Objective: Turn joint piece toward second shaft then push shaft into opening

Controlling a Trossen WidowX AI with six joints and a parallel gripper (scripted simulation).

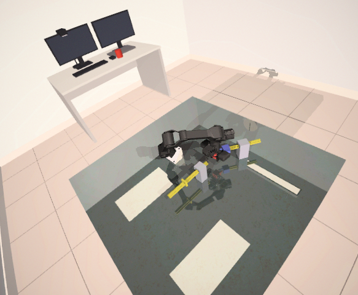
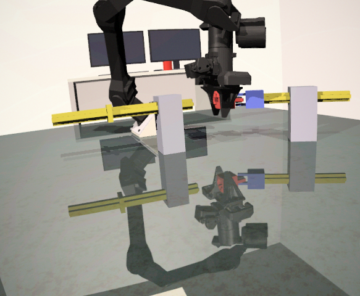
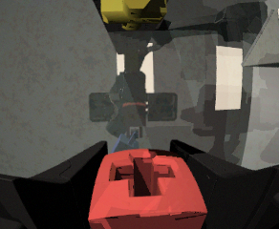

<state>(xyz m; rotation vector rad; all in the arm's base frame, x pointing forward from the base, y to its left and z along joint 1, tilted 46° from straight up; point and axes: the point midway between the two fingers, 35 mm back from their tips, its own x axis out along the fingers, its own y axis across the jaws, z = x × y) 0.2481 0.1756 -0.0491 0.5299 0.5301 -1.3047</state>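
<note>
My gripper tip is now 20 mm to the right of the red joint piece and 40 mm below it.
</note>
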